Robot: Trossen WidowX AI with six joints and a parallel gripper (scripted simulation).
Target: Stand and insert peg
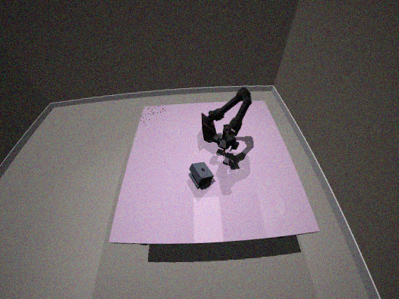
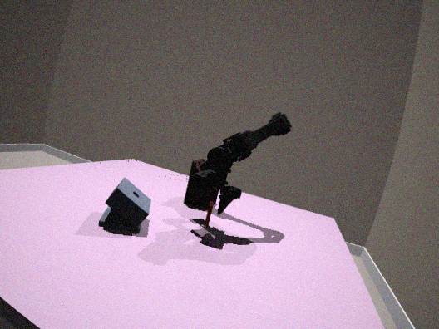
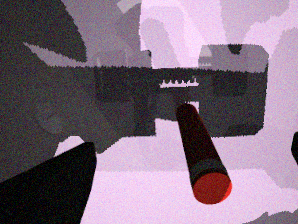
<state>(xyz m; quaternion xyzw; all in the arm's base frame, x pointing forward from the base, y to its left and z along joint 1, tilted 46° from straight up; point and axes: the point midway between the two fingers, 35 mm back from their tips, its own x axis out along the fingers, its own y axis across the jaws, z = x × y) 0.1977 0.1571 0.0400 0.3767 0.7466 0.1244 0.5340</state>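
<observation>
My gripper tip is right at the red peg. Also, from my gripper tip: sloped panel (21 cm ahead, 17 cm to the right, 1 cm above).
</observation>
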